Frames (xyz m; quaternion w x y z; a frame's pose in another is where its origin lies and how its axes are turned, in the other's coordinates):
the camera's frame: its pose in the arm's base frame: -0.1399 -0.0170 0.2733 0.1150 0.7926 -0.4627 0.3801
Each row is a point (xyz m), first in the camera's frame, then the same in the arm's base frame.
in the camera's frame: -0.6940 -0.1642 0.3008
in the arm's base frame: -0.0522 0.3603 -0.3968
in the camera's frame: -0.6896 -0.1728 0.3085
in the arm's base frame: -0.0401 0.3580 -0.3975
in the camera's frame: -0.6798 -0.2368 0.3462
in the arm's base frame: 0.0339 0.3664 -0.4055
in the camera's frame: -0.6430 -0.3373 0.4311
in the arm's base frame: 0.1690 0.3521 -0.4205
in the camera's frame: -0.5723 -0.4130 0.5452
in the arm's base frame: 0.3077 0.2868 -0.4357
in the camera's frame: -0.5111 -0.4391 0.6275
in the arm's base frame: 0.3873 0.2176 -0.4442
